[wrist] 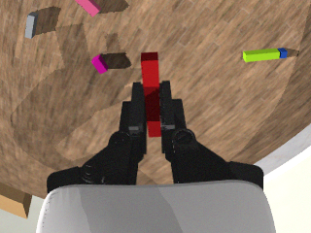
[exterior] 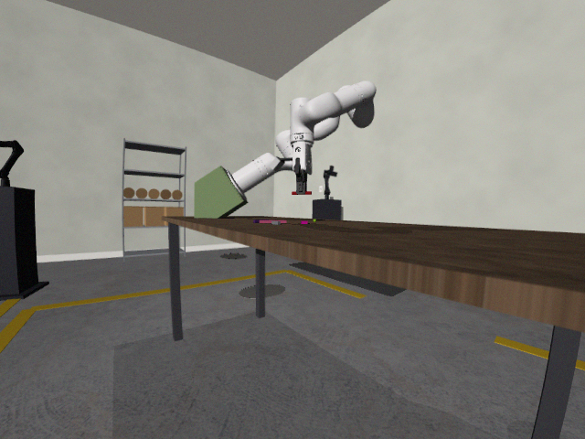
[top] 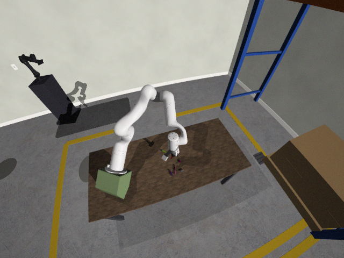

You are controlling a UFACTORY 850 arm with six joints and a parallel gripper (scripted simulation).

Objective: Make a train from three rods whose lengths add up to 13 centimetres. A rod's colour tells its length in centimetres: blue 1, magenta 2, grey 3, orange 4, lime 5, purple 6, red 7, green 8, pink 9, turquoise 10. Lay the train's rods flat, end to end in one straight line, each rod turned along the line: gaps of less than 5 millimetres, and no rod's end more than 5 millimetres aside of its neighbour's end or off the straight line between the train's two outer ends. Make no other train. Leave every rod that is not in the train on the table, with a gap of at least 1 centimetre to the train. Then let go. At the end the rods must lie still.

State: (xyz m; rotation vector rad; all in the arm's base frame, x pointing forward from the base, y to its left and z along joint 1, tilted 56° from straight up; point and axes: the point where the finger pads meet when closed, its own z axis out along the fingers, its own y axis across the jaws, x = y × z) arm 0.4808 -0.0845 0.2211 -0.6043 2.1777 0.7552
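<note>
The lime rod lies 12 cm below my hand, 11 cm to the left of it and 8 cm behind it. The rest, counted from my hand: magenta rod 12 cm below, 7 cm ahead, 2 cm to the right; pink rod 12 cm below, 11 cm to the right, 1 cm ahead; red rod 2 cm below.
</note>
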